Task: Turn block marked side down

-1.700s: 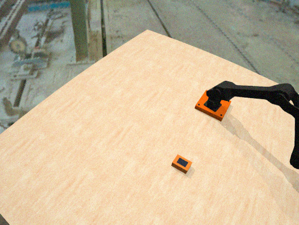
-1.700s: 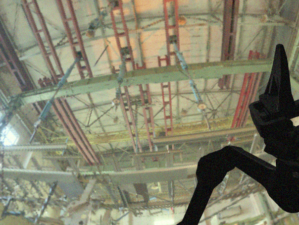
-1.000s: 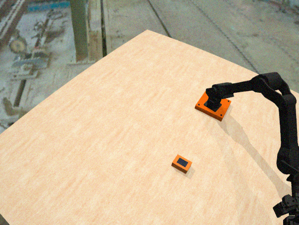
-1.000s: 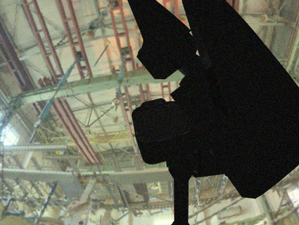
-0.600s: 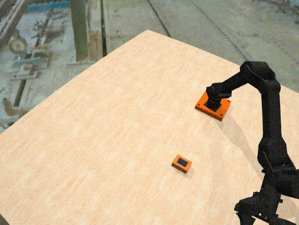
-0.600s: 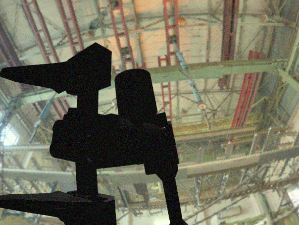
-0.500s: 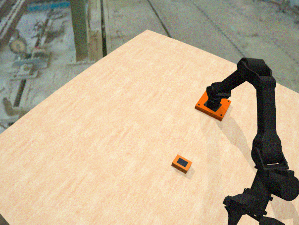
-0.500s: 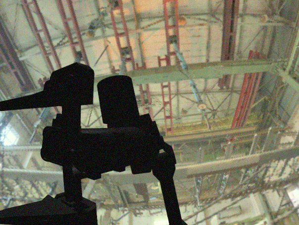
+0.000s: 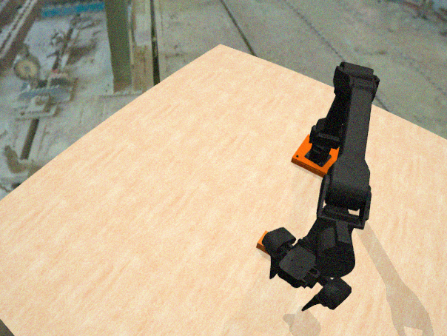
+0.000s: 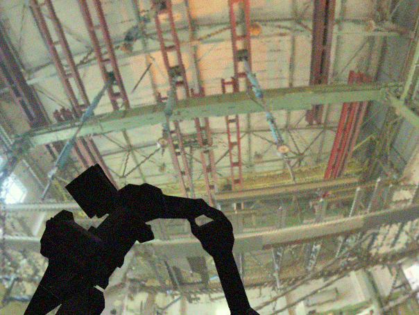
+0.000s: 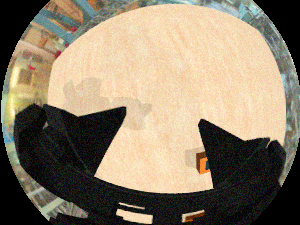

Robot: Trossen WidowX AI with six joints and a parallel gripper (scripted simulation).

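Now: gripper tip 10 cm past the orange block, 10 cm to the left of it and 5 cm above it.
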